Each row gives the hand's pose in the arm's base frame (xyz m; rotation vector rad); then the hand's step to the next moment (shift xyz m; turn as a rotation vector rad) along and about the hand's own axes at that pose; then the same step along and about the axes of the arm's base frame.
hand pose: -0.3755 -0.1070 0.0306 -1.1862 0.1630 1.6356
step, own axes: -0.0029 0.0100 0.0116 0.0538 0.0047 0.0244
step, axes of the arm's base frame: -0.0151 0.0010 0.0036 -0.0157 0.0484 -0.0304
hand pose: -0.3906 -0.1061 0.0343 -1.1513 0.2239 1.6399
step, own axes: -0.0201 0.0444 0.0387 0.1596 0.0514 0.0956
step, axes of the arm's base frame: -0.0592 -0.0063 0.0182 -0.0906 0.1431 -0.0926
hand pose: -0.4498 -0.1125 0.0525 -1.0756 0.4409 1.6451
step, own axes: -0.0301 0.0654 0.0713 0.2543 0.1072 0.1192
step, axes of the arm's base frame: -0.0889 0.0118 0.0472 -0.1532 0.1944 -0.1706
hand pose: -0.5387 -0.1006 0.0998 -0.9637 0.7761 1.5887
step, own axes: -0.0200 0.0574 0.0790 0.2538 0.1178 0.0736
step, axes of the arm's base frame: -0.0691 0.0471 0.0543 -0.1548 0.1523 -0.1911
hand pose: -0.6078 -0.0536 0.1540 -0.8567 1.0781 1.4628
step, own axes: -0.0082 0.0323 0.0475 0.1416 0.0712 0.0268
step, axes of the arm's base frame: -0.0284 0.0416 0.0288 -0.0924 0.0715 -0.1104
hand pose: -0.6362 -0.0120 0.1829 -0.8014 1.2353 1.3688
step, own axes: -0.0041 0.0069 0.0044 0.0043 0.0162 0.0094
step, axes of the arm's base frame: -0.0051 0.0039 0.0065 -0.0149 0.0120 0.0020
